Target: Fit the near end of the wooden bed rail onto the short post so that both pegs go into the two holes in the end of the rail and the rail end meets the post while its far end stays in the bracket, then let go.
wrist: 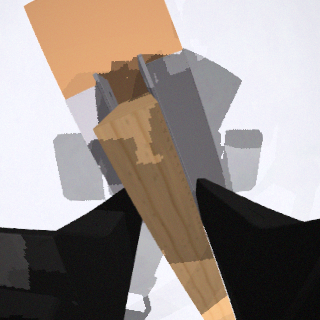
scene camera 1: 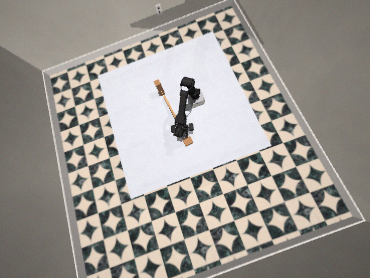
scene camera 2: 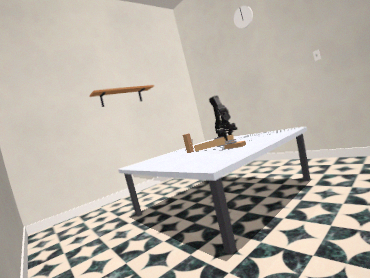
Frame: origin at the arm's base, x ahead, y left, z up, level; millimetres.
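Seen in the pictures: gripper, between the fingertips: (wrist: pixel 169 186) (scene camera 2: pixel 228 140); arm's base, origin of its link: (scene camera 1: pixel 195 95) (scene camera 2: pixel 221 136).
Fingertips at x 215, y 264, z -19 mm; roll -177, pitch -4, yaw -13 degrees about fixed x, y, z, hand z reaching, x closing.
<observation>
Pixels of each thing's middle, then the offset from my fingertips to it. "*": a spot on its surface instead. Level surfaces: height alone.
- wooden rail, middle of its body: (wrist: pixel 223 317) (scene camera 2: pixel 212 143) (scene camera 1: pixel 174 115) 22 mm ahead, 170 mm right, 8 mm down
- tall upright post, a spot on its surface: (scene camera 2: pixel 188 143) * 80 mm ahead, 430 mm right, 29 mm up
- orange short post, a spot on its surface: (wrist: pixel 110 35) (scene camera 1: pixel 187 140) * 11 mm back, 89 mm left, 25 mm down
- white table, height of its surface: 60 mm down
The wooden rail (scene camera 1: pixel 170 106) (scene camera 2: pixel 210 144) (wrist: pixel 175 230) runs from the tall upright post (scene camera 1: pixel 159 87) (scene camera 2: pixel 188 143) to my gripper (scene camera 1: pixel 182 133) (scene camera 2: pixel 227 135) (wrist: pixel 169 186). The gripper is shut on the rail close behind its near end. In the wrist view this end is over two thin upright grey plates (wrist: pixel 145 72), just short of the orange short post (scene camera 1: pixel 188 142) (scene camera 2: pixel 235 145) (wrist: pixel 110 35). It looks raised, its top tilted, and a dark shadowed gap shows between them. The pegs and end holes are hidden. The far end is beside the tall post; its bracket seat is too small to tell.
The white table (scene camera 1: pixel 225 130) (scene camera 2: pixel 170 165) carries everything. The arm's grey base (scene camera 1: pixel 198 102) stands to the right of the rail in scene camera 1. Shadows of the arm fall around the short post. A wooden wall shelf (scene camera 2: pixel 122 91) hangs well away from the table.
</observation>
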